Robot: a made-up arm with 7 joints.
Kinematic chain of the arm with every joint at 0, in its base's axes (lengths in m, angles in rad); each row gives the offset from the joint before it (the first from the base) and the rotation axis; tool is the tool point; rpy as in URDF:
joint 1: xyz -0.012 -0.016 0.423 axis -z
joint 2: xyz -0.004 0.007 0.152 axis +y
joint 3: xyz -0.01 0 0.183 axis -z
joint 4: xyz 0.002 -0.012 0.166 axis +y
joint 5: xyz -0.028 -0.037 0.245 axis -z
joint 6: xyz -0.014 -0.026 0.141 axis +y
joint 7: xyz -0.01 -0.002 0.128 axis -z
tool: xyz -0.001 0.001 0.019 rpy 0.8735 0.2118 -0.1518
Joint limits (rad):
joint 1: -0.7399..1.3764
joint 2: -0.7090..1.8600
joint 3: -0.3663..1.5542
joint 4: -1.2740..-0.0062
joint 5: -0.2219..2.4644
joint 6: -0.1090..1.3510
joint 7: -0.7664..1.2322
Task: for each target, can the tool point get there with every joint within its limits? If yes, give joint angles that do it. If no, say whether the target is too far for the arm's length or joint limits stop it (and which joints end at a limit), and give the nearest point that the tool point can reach.
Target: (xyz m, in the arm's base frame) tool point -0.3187 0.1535 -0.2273
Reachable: no: joint limits stop it (at a limit: joint 2, joint 4, joint 5, joint 6, joint 7) | nearest point -0.5215 0.2656 0.5222 | short by 0.785 m
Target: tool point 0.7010 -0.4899 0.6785
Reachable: yes | joints 0.7660 1.6188 1.3913 -0.2746 1.0978 0.5237 -0.3629
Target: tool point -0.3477 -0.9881 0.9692
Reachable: no: too far | nearest point -0.3640 -0.6611 0.9027 | short by 0.334 m
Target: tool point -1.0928 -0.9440 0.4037
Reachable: no: too far | nearest point -0.5783 -0.5022 0.6499 | short by 0.721 m
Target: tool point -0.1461 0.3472 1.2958
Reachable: yes | joints 1.1467 0.0327 0.2568 -0.7896 0.3745 0.2976 0.8021
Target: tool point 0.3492 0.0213 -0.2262
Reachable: no: joint limits stop it (at a limit: joint 2, joint 3, joint 4, joint 6, joint 7) | nearest point 0.6945 0.0570 0.2472 | short by 0.587 m
